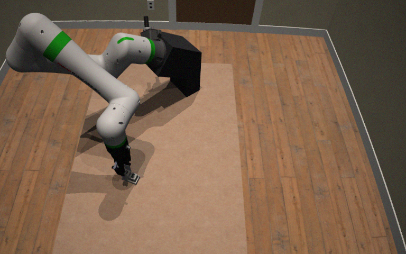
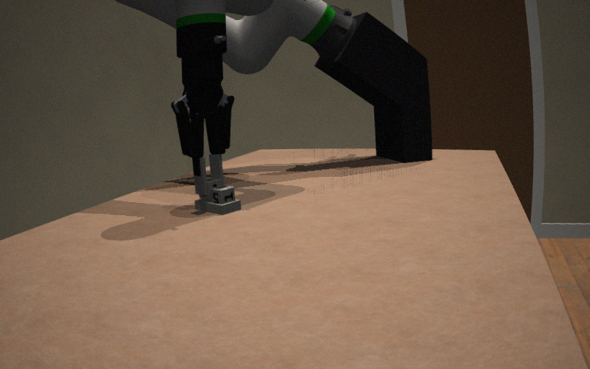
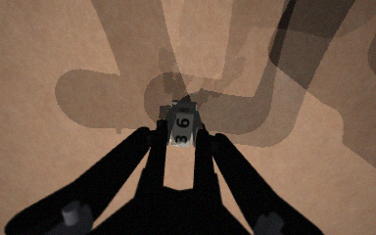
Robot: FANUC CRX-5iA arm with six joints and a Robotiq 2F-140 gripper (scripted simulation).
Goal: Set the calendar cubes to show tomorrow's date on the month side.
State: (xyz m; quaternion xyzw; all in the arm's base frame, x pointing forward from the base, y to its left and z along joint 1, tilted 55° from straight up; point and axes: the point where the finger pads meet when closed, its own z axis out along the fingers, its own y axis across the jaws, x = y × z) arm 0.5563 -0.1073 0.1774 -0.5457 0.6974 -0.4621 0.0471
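My gripper is now 1 cm short of the grey calendar tray, 2 cm to the right of it and 5 cm above it. Round my hand: grey number cube 3 cm below.
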